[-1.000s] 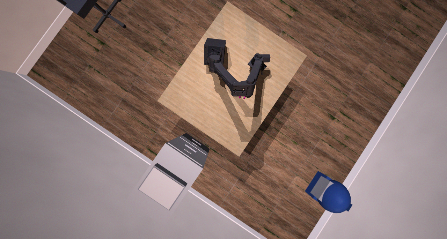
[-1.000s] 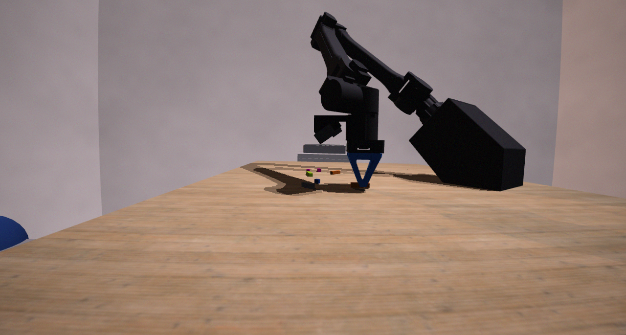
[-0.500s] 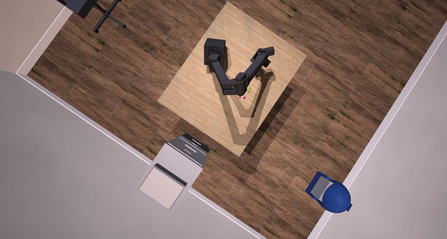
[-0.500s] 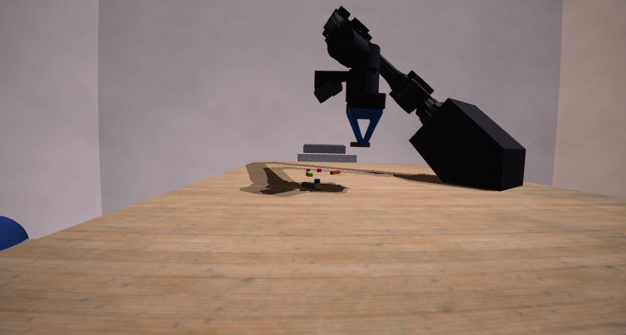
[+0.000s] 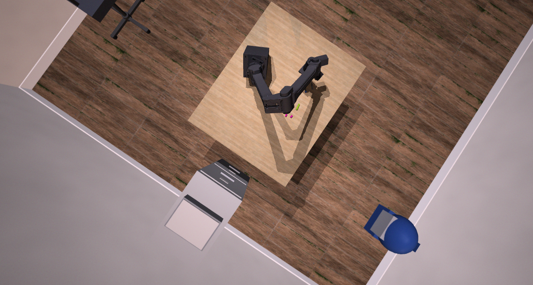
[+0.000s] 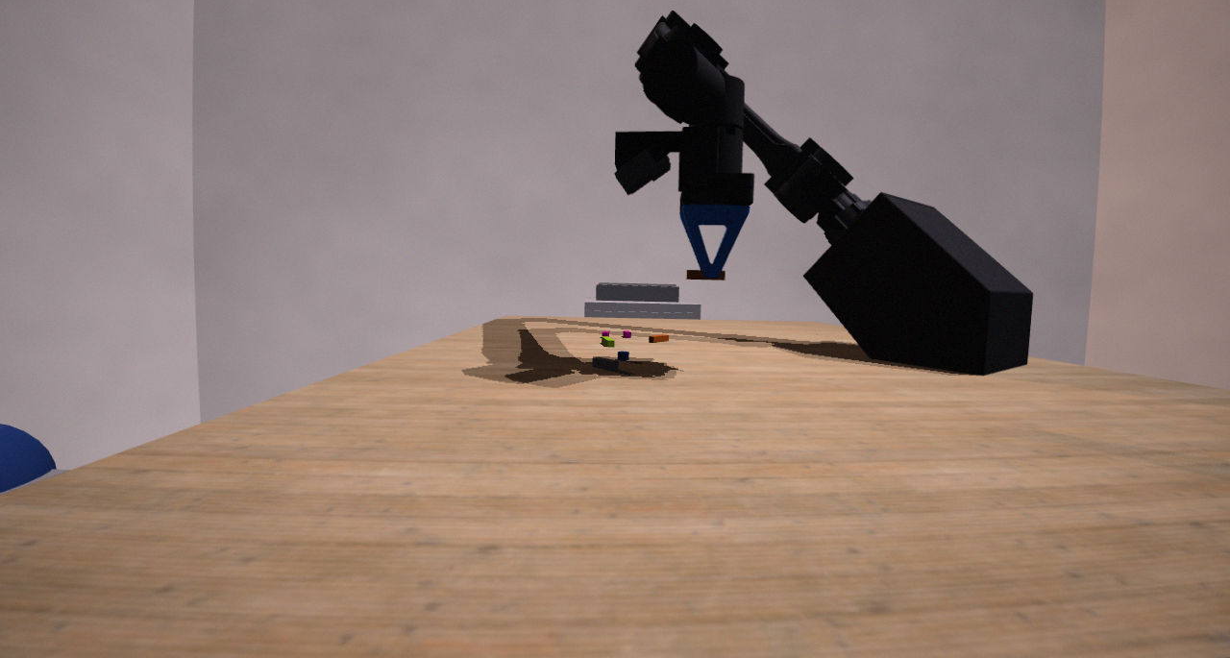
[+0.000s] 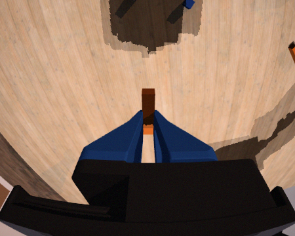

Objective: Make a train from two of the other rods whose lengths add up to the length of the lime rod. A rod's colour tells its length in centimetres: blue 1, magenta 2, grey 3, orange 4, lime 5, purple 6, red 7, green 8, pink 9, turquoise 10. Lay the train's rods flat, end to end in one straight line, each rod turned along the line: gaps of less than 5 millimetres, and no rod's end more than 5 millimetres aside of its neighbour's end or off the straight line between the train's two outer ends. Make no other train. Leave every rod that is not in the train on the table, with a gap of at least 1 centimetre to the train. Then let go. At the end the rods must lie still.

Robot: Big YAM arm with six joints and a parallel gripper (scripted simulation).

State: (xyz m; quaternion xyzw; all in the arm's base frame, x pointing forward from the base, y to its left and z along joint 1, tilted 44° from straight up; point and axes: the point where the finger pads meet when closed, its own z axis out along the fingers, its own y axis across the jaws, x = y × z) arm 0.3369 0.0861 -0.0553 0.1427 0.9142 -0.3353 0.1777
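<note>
The blue rod lies 100 mm below my hand, 80 mm to the right of it and 70 mm ahead of it. From my hand the other things lie so: grey rod (110 mm ahead, 100 mm below, 30 mm to the right); then lime rod (210 mm to the right, 100 mm below, 50 mm ahead).
</note>
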